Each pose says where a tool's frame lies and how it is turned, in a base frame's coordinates. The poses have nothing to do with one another.
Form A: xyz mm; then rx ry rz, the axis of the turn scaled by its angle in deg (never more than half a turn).
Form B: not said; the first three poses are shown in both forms.
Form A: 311, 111, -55, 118.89, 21.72, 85.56
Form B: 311, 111, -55, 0.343, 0.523, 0.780, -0.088, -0.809, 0.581
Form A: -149, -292, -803, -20.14, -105.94, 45.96
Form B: -149, -292, -803, -0.414, 0.575, 0.705, -0.122, 0.733, -0.669
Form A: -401, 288, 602, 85.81, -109.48, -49.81
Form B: -401, 288, 602, -0.223, -0.974, 0.034, -0.614, 0.168, 0.771
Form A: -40, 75, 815, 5.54, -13.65, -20.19
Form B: -40, 75, 815, 0.911, -0.353, 0.214, 0.330, 0.934, 0.135
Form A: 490, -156, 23, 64.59, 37.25, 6.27
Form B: 490, -156, 23, 0.812, 0.398, -0.427, 0.236, 0.445, 0.864
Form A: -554, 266, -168, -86.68, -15.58, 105.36
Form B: -554, 266, -168, -0.044, 0.644, -0.763, -0.396, -0.713, -0.579
